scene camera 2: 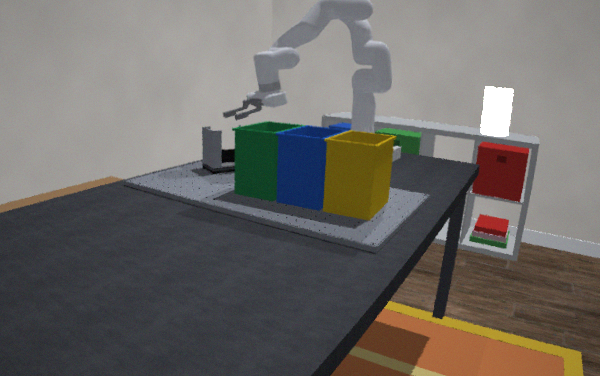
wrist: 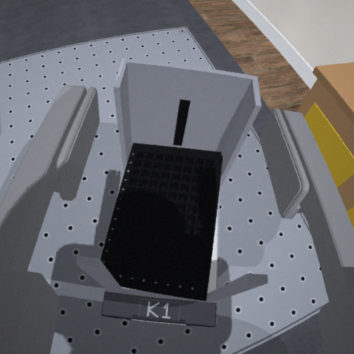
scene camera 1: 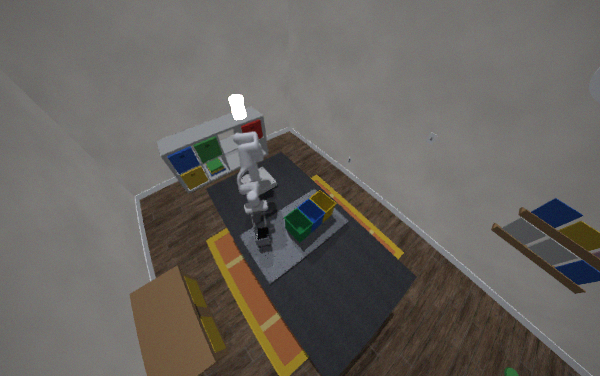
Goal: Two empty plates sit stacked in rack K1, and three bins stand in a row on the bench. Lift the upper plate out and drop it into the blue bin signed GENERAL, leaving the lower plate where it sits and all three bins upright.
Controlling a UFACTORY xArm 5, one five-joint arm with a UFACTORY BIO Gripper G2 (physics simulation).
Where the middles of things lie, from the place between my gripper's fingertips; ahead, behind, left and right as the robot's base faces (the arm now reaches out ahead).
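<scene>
There is the black gridded plate [wrist: 160,238], 10 mm ahead of my hand and 130 mm below it. The green bin [scene camera 2: 256,146] is 90 mm ahead of my hand, 90 mm below it and 260 mm to the left of it, while the blue bin [scene camera 2: 301,164] sits 390 mm to the left of my hand, 60 mm ahead of it and 90 mm below it. As for the rack back wall [wrist: 155,88], I find it 30 mm to the right of my hand, 70 mm ahead of it and 100 mm below it.
</scene>
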